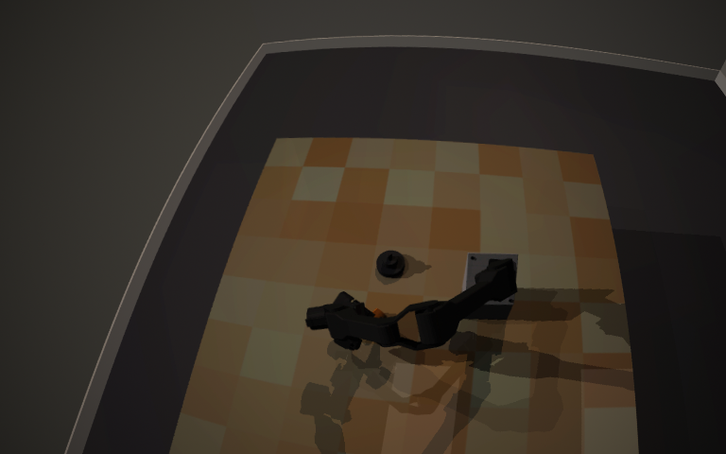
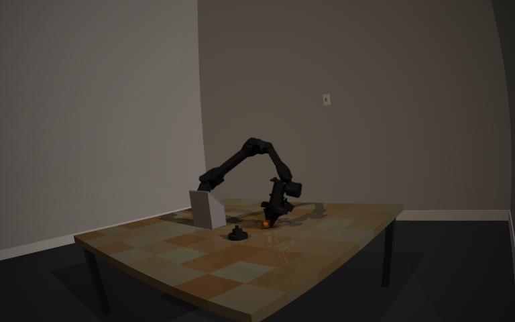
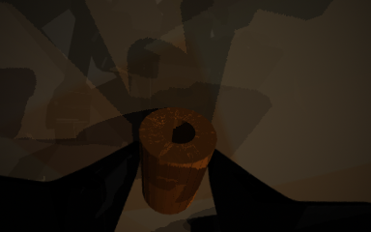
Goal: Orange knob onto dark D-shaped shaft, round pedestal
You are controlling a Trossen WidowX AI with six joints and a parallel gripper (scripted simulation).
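Now: the shaft pedestal 200 mm to the right of my gripper tip, 20 mm behind it and 20 mm above it. Round my gripper tip: orange knob 10 mm above.
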